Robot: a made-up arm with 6 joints.
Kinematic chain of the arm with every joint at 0, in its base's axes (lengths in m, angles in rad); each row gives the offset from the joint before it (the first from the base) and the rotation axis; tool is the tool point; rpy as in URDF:
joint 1: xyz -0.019 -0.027 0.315 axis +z
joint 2: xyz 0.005 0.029 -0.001 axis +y
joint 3: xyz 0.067 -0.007 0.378 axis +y
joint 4: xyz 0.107 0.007 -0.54 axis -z
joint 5: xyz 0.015 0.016 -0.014 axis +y
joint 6: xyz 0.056 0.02 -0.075 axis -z
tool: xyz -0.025 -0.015 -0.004 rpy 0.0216 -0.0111 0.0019
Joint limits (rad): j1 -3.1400..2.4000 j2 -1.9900..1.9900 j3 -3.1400..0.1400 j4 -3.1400..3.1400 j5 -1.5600..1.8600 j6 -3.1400..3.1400
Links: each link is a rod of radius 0.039 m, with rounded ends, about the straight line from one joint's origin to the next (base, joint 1, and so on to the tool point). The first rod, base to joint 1, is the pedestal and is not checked.
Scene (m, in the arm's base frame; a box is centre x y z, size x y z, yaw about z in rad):
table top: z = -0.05
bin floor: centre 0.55 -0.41 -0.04 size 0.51 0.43 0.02 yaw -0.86
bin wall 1: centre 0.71 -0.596 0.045 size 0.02 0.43 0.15 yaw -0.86
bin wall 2: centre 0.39 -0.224 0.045 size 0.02 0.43 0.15 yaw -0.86
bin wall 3: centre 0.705 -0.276 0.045 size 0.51 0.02 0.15 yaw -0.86
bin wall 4: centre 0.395 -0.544 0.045 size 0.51 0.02 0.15 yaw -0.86
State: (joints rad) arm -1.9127 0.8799 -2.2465 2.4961 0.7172 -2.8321
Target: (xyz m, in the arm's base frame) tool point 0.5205 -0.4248 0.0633
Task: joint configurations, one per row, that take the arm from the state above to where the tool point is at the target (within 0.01 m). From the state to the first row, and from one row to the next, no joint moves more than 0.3 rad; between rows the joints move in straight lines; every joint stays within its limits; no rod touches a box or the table.
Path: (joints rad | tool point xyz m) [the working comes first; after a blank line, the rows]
Joints at the target: -0.5897 0.5720 -1.1048 2.6850 0.4877 -2.7532
Straight joint move there: touches bin wall 4.

1: -1.6472 0.7412 -1.9983 2.5379 0.6548 -2.8156 | -0.1185 -0.9992 0.4395
2: -1.3817 0.6025 -1.7501 2.5797 0.5923 -2.7990 | 0.1265 -0.9370 0.3998
3: -1.1161 0.4638 -1.5018 2.6214 0.5299 -2.7825 | 0.3269 -0.8045 0.3582
4: -0.8506 0.3251 -1.2536 2.6632 0.4675 -2.7660 | 0.4617 -0.6242 0.3154
5: -0.5851 0.1864 -1.0054 2.7050 0.4050 -2.7494 | 0.5205 -0.4248 0.2719
6: -0.5874 0.3792 -1.0551 2.6950 0.4463 -2.7513 | 0.5274 -0.4295 0.1694
7: -0.5897 0.5720 -1.1048 2.6850 0.4877 -2.7532 | 0.5205 -0.4248 0.0633

